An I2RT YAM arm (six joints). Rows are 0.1 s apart.
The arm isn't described. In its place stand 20 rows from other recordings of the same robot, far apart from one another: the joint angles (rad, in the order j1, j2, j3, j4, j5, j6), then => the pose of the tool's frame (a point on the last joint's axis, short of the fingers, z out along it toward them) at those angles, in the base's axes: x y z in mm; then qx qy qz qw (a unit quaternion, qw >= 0).
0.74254, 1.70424, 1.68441, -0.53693, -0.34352, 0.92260 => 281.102 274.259 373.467 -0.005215 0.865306 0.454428 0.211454
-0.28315, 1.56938, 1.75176, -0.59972, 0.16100, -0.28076 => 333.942 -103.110 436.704 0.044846 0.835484 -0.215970 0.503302
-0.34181, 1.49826, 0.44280, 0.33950, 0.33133, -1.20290 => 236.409 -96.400 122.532 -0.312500 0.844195 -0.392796 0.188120
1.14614, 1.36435, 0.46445, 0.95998, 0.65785, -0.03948 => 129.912 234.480 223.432 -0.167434 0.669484 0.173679 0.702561
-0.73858, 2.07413, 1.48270, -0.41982, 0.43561, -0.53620 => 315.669 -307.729 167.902 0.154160 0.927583 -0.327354 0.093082
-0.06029, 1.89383, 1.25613, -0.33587, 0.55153, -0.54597 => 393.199 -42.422 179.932 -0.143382 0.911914 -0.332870 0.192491
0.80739, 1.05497, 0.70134, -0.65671, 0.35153, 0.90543 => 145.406 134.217 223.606 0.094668 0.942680 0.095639 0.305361
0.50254, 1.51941, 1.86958, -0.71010, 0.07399, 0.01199 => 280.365 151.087 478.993 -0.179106 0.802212 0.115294 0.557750
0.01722, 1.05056, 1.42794, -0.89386, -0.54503, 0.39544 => 184.893 21.644 437.056 0.023477 0.842962 0.326942 0.426582
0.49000, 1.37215, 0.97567, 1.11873, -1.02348, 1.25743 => 238.471 161.652 394.209 -0.279456 0.499894 0.738643 0.355552
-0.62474, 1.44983, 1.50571, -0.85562, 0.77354, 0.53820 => 227.755 -194.896 377.825 0.589877 0.639213 -0.364250 0.332826
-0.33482, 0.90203, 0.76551, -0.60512, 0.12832, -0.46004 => 175.874 -66.013 272.894 -0.031375 0.913229 -0.209695 0.347931
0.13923, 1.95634, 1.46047, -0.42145, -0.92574, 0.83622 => 413.295 86.643 218.577 0.154688 0.845434 0.508164 0.055522
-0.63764, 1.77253, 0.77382, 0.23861, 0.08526, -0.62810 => 267.629 -202.054 123.218 0.021185 0.918040 -0.264603 0.294516
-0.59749, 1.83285, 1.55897, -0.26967, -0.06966, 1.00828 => 360.385 -242.229 303.349 0.614279 0.616947 0.129841 0.474531
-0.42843, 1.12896, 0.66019, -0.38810, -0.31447, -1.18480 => 207.797 -82.800 213.473 -0.392541 0.839808 -0.147639 0.344727
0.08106, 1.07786, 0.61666, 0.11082, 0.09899, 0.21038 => 243.435 16.247 253.212 0.081181 0.814983 0.042990 0.572158
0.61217, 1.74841, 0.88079, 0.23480, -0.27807, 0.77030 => 287.465 213.786 161.252 0.007331 0.885606 0.380601 0.266066
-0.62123, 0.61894, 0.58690, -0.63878, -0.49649, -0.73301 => 119.039 -64.350 253.330 -0.155461 0.865516 -0.091734 0.467224
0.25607, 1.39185, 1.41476, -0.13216, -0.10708, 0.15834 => 313.742 86.077 426.955 -0.071996 0.740959 0.176111 0.644035
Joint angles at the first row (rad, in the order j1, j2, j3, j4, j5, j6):
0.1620 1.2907 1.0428 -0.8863 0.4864 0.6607
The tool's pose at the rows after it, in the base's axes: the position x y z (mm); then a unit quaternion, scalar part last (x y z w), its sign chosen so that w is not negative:
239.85 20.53 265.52 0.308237 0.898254 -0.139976 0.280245
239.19 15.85 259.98 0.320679 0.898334 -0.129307 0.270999
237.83 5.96 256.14 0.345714 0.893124 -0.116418 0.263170
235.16 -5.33 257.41 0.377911 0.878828 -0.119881 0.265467
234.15 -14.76 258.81 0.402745 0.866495 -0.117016 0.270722
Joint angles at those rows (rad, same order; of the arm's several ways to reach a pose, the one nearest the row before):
0.1571 1.2882 1.0285 -0.9050 0.5055 0.7119
0.1340 1.2867 1.0085 -0.8931 0.4740 0.7220
0.0884 1.2789 0.9897 -0.8807 0.4365 0.7369
0.0420 1.2654 0.9841 -0.8820 0.4409 0.7617
0.0010 1.2556 0.9802 -0.8698 0.4348 0.7758

